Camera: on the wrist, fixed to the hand. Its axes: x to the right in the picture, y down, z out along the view.
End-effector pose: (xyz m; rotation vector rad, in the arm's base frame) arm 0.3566 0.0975 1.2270 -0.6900 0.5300 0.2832
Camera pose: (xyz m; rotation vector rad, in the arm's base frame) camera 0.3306 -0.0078 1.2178 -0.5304 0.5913 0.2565
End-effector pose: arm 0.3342 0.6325 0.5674 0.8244 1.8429 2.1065
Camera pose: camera 0.2956 0.5598 0.4963 0.8647 2.0533 2.0238
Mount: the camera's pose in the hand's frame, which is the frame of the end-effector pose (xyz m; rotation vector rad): -0.0244 -0.0623 -0.0858 0.1618 0.0349 0.0331
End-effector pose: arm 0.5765 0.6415 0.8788 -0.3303 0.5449 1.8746
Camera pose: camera 0.6407 0.5957 0.8038 -0.2486 0.7249 1.8457
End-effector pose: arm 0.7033 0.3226 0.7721 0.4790 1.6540 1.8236
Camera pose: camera 0.6790 0.2432 0.7018 0.5497 1.8366 1.7383
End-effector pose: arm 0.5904 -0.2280 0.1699 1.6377 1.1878 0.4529
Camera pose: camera 0.4847 -0.2058 0.1565 1.7964 1.2519 0.4166
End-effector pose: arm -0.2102 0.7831 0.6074 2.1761 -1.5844 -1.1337
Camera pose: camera -0.1095 0.8075 0.6405 2.2461 -1.7458 -0.9838
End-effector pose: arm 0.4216 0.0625 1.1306 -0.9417 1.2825 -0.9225
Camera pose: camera 0.3324 0.0591 1.1928 -0.7790 1.2295 -1.0047
